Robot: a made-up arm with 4 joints.
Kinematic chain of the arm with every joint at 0, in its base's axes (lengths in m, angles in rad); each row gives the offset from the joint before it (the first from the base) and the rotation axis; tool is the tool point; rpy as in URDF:
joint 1: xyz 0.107 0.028 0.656 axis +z
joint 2: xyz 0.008 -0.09 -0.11 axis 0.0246 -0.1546 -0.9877
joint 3: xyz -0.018 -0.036 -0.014 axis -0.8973 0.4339 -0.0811
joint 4: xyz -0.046 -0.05 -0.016 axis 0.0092 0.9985 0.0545
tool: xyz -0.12 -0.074 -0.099 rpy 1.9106 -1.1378 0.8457
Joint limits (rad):
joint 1: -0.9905..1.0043
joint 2: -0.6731..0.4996
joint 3: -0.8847..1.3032
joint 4: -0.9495..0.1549
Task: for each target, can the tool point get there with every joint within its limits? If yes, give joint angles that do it. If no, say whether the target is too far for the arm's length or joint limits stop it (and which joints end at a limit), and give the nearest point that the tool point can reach.
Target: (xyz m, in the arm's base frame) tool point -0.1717 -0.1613 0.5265
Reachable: yes | joints -0.3629 -0.0255 0.5208 0.0254
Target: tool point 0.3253 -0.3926 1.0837
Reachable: no: too far | nearest point 0.2396 -0.2275 0.6999 | short by 0.427 m
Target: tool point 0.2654 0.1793 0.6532
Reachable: no: joint limits stop it (at a limit: joint 1, joint 2, joint 3, joint 4) | nearest point 0.4129 -0.0923 0.6153 | short by 0.311 m
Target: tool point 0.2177 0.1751 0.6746
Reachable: no: joint limits stop it (at a limit: joint 1, joint 2, joint 3, joint 4) | nearest point -0.0858 0.1619 0.6660 | short by 0.304 m
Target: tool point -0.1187 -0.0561 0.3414
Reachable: yes | joints -0.8015 -0.1550 -0.3123 -0.3494
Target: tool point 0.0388 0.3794 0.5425
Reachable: no: joint limits stop it (at a limit: joint 1, joint 2, joint 4) | nearest point -0.1222 0.1695 0.6208 | short by 0.276 m
